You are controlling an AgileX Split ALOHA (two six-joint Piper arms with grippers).
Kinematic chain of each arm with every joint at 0, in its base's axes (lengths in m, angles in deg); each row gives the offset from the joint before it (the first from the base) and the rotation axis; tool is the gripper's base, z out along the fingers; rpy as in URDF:
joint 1: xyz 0 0 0.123 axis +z
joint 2: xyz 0 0 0 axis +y
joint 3: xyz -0.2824 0 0.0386 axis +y
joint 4: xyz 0.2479 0 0.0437 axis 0.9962 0 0.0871
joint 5: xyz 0 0 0 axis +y
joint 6: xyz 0.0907 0 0.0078 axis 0.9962 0 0.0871
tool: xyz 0 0 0 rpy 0 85 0
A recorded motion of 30 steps. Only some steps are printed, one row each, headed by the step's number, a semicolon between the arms.
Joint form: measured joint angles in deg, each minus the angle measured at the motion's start. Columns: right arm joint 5, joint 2, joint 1, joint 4, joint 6, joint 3; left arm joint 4, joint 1, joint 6, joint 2, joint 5, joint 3.
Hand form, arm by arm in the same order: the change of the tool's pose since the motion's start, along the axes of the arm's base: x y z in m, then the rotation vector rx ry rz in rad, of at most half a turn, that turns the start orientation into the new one. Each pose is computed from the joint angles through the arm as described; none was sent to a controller.
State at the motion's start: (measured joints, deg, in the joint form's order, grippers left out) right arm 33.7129 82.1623 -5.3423 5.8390 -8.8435 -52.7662; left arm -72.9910 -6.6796 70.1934 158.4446 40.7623 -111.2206
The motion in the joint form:
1: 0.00 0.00 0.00 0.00 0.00 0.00; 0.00 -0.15 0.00 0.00 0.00 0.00
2: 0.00 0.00 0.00 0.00 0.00 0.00; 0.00 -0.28 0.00 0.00 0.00 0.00
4: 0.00 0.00 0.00 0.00 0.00 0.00; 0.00 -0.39 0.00 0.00 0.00 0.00
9: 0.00 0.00 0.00 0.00 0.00 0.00; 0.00 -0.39 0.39 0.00 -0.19 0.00
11: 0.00 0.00 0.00 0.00 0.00 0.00; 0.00 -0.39 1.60 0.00 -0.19 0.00
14: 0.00 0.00 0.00 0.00 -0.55 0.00; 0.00 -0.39 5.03 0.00 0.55 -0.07
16: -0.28 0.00 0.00 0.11 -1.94 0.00; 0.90 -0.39 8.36 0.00 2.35 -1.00
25: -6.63 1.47 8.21 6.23 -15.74 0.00; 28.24 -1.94 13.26 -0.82 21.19 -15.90
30: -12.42 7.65 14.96 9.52 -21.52 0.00; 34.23 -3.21 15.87 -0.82 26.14 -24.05
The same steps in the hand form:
1: 0.0000 0.0000 0.0000 0.0000 0.0000 0.0000; -0.0003 -0.0013 0.0000 0.0000 0.0000 -0.0026
2: 0.0000 0.0000 0.0000 0.0000 0.0000 0.0000; -0.0006 -0.0025 0.0000 0.0000 0.0000 -0.0049
4: 0.0000 0.0000 0.0000 0.0000 0.0000 0.0000; -0.0008 -0.0034 0.0000 0.0000 0.0000 -0.0068
9: 0.0000 0.0000 0.0000 0.0000 0.0000 0.0000; -0.0006 -0.0033 -0.0001 0.0044 -0.0058 -0.0089
11: 0.0000 0.0000 0.0000 0.0000 0.0000 0.0000; -0.0006 -0.0033 -0.0001 0.0119 -0.0199 -0.0226
14: 0.0000 0.0000 0.0000 -0.0051 -0.0001 0.0081; -0.0012 -0.0040 0.0005 0.0249 -0.0569 -0.0706
16: 0.0004 0.0000 0.0002 -0.0170 -0.0052 0.0274; -0.0005 -0.0059 0.0046 0.0352 -0.1031 -0.1405
25: 0.0121 0.0450 -0.0009 -0.0683 -0.1083 0.3057; 0.0047 -0.0181 0.0573 0.2588 -0.2799 -0.7322
30: 0.0263 0.0830 -0.0283 -0.0830 -0.1126 0.4555; 0.0128 -0.0271 0.0886 0.3461 -0.3899 -0.8766

